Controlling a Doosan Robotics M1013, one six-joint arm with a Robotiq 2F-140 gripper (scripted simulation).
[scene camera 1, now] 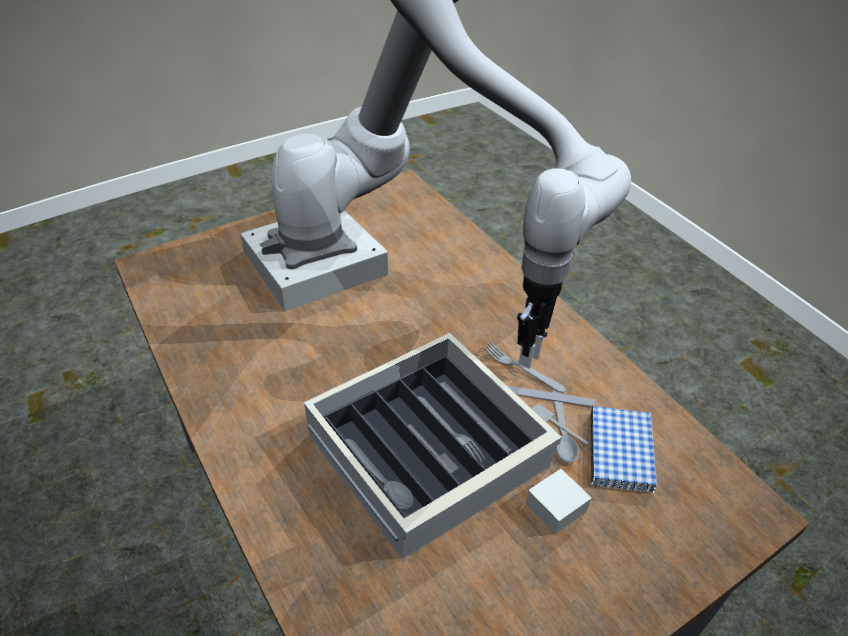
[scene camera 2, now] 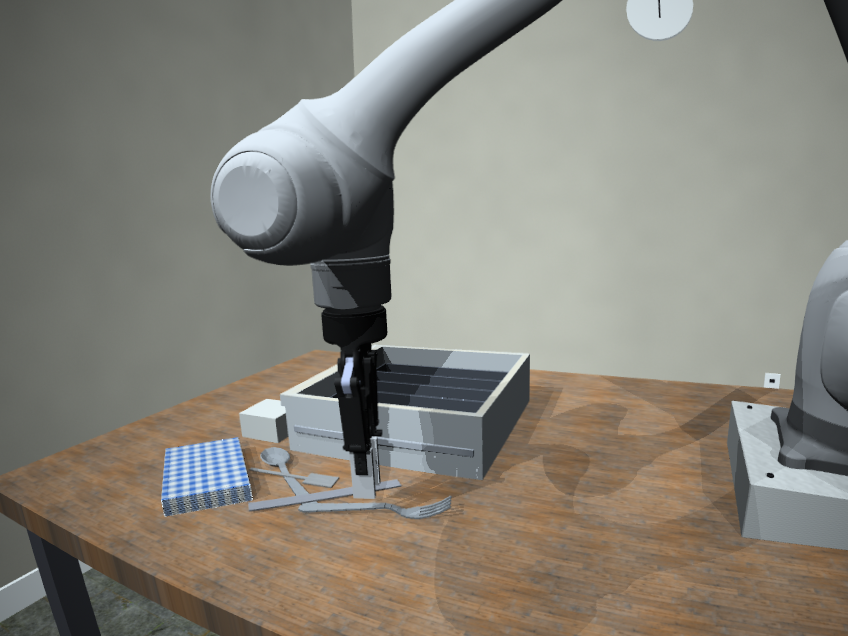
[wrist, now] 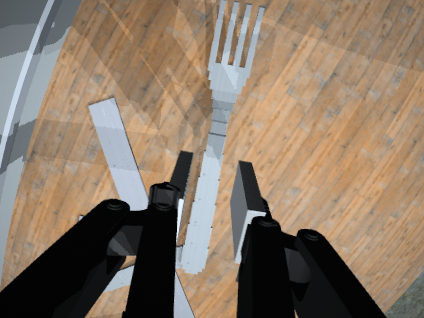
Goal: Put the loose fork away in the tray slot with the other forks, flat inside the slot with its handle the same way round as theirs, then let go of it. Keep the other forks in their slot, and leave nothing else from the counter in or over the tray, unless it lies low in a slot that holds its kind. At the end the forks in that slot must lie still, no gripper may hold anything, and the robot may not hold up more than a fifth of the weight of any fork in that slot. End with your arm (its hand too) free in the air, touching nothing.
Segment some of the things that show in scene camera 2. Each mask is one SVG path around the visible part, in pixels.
My gripper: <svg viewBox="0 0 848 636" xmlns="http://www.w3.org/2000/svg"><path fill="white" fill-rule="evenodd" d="M382 305L377 310L362 313L339 314L328 312L326 309L321 313L324 340L329 344L338 345L341 349L340 358L337 360L337 369L340 377L335 377L334 385L338 396L342 423L343 450L349 452L353 498L375 499L375 485L380 485L381 483L377 436L382 436L382 429L376 429L376 426L379 425L377 396L378 353L377 350L372 350L371 344L379 342L387 336L386 308Z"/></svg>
A white block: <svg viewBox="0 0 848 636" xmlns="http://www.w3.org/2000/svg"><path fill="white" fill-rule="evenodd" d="M239 413L242 437L279 443L288 437L285 406L281 406L279 400L265 399Z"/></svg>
A checked napkin stack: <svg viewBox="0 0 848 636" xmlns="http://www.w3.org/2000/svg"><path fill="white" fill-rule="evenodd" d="M238 437L165 449L161 497L165 517L253 500L251 485Z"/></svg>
A fork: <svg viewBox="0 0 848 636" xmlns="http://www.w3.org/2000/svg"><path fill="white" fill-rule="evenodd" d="M452 497L449 496L434 504L407 509L389 503L306 503L300 505L298 511L331 512L389 509L405 518L423 519L440 514L451 508Z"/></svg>
